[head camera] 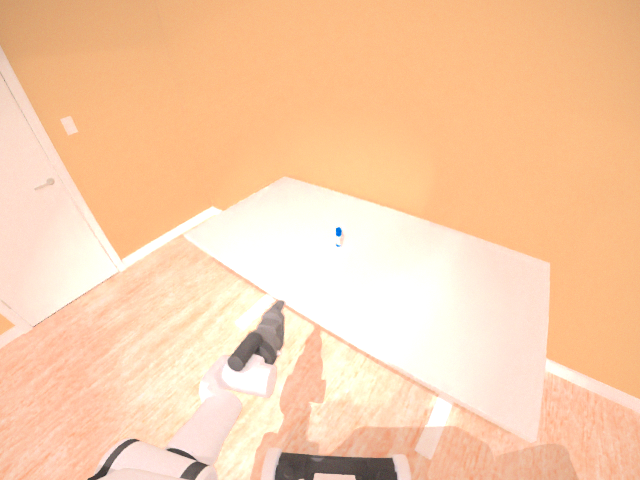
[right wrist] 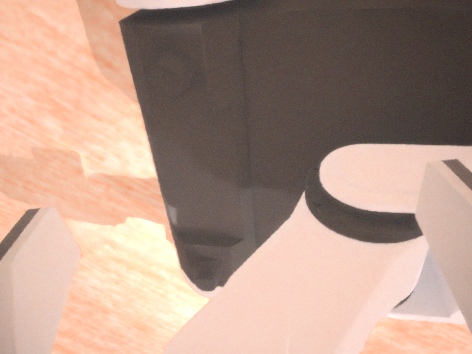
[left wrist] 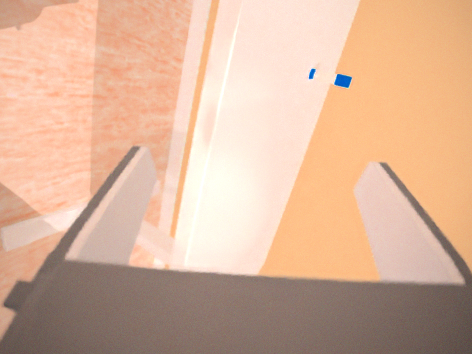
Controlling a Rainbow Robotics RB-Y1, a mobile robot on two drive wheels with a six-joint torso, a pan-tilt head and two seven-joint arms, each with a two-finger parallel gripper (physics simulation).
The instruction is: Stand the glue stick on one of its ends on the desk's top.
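Places are measured from the robot's base along level axes (x ahead, y left, z up), in metres.
Where they show: left gripper, fingertip midpoint: (head camera: 281, 318) (left wrist: 257, 168); right gripper, fingertip midpoint: (right wrist: 238, 210).
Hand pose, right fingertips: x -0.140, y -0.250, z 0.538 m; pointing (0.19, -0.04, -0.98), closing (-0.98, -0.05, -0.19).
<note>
Each offset is from my right fingertips to the top centre of the thing. Level surfaces: height alone.
The glue stick @(dz +0.269, dx +0.904, dy +0.258 m) (head camera: 338, 237), white with a blue cap and a blue base, stands upright on the desk's top @(dz +0.182 m) (head camera: 413, 289) (left wrist: 240, 150), cap up. In the left wrist view, its blue cap @(dz +0.269, dx +0.904, dy +0.258 m) (left wrist: 343, 81) shows against the wall, and its base @(dz +0.192, dx +0.904, dy +0.258 m) (left wrist: 312, 74) is on the desk. My left gripper (head camera: 279, 303) (left wrist: 257, 168) is open and empty, at the desk's front edge in the head view, well apart from the stick. My right gripper (right wrist: 238, 210) is open, with no object between its fingers; the glue stick does not show in the right wrist view.
An orange wall (head camera: 413, 103) (left wrist: 400, 135) rises behind the desk. A white door (head camera: 41, 222) is at the far left. Desk legs (head camera: 434, 426) show below the front edge. The robot's own dark base (right wrist: 200, 150) fills much of the right wrist view.
</note>
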